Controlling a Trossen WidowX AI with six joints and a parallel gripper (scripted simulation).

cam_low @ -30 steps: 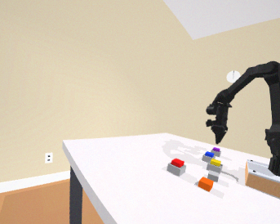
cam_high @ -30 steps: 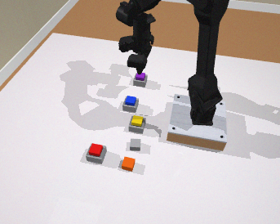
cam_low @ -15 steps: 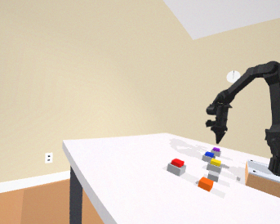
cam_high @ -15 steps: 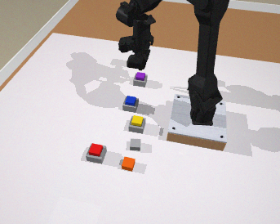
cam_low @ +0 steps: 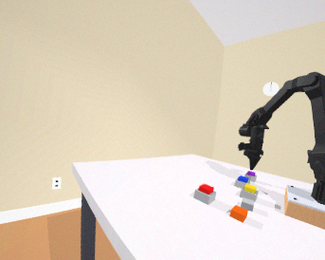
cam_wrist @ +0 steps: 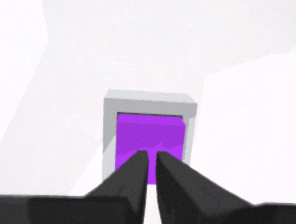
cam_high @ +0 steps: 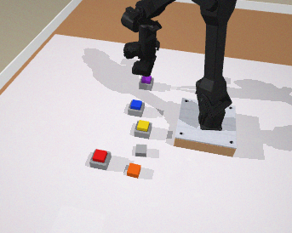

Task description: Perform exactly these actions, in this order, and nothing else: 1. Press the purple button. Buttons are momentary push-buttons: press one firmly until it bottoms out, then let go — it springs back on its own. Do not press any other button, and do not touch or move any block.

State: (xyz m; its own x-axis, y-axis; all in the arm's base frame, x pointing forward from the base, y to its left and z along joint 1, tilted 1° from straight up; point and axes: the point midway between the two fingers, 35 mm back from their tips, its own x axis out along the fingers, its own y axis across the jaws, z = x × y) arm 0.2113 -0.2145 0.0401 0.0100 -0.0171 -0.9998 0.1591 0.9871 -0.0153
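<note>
The purple button is 2 cm below my gripper tip. Round my gripper tip: blue button (3 cm ahead, 14 cm to the left, 2 cm below); then grey block (31 cm to the left, 4 cm below); then yellow button (23 cm to the left, 2 cm below).
</note>
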